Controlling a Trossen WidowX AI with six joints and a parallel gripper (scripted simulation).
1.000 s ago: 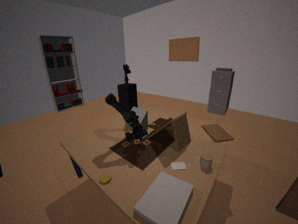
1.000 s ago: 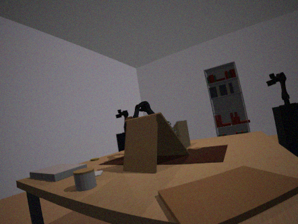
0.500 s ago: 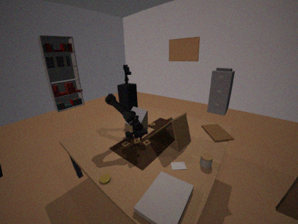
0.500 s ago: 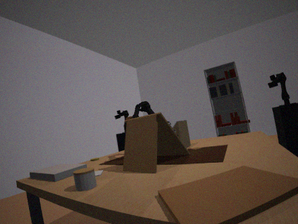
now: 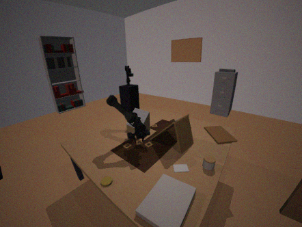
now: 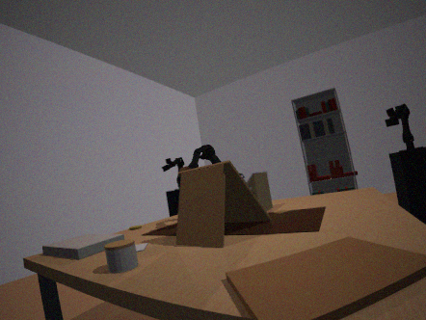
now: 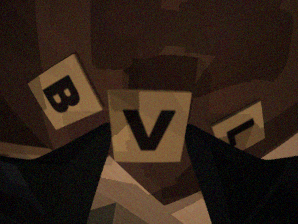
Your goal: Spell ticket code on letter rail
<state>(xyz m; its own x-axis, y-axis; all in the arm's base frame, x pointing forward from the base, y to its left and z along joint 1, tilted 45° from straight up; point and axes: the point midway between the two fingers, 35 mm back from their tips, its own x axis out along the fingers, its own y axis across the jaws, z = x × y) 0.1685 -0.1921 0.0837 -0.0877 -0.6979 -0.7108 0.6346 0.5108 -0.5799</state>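
The tile marked t is 190 mm ahead of my gripper tip, 170 mm to the left of it and 140 mm above it. Round my gripper tip: dark mat (180 mm to the left, 30 mm below, 30 mm ahead); then white ticket (220 mm to the left, 140 mm ahead, 70 mm above); then tile marked v (right at my gripper tip).
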